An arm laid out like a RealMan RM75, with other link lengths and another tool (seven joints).
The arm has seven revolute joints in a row. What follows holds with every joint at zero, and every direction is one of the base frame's.
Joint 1 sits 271.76 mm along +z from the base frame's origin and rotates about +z.
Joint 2 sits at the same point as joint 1 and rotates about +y.
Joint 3 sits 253.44 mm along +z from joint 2 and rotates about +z.
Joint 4 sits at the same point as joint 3 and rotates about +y.
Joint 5 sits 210 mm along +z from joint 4 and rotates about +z.
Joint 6 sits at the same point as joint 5 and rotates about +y.
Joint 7 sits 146.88 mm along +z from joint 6 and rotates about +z.
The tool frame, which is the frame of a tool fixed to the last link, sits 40 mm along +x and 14 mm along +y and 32 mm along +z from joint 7; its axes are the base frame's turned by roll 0, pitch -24.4 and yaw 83.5 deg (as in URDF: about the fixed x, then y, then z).
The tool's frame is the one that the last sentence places.
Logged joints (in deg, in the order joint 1, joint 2, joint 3, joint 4, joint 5, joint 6, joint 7), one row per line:
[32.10 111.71 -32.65 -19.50 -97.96 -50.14 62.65]
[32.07 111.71 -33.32 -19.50 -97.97 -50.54 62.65]
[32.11 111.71 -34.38 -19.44 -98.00 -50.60 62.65]
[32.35 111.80 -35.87 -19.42 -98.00 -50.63 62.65]
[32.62 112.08 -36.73 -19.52 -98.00 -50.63 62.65]
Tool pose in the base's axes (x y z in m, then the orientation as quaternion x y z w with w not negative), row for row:
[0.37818 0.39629 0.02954 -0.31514 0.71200 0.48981 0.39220]
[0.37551 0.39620 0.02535 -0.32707 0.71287 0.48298 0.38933]
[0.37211 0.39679 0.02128 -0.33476 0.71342 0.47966 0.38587]
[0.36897 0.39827 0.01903 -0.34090 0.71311 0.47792 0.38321]
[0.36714 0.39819 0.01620 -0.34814 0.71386 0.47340 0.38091]
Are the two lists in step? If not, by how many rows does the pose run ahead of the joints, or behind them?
The pose runs 2 rows ahead of the joints: the pose in row i belongs to the joints in row i + 2.
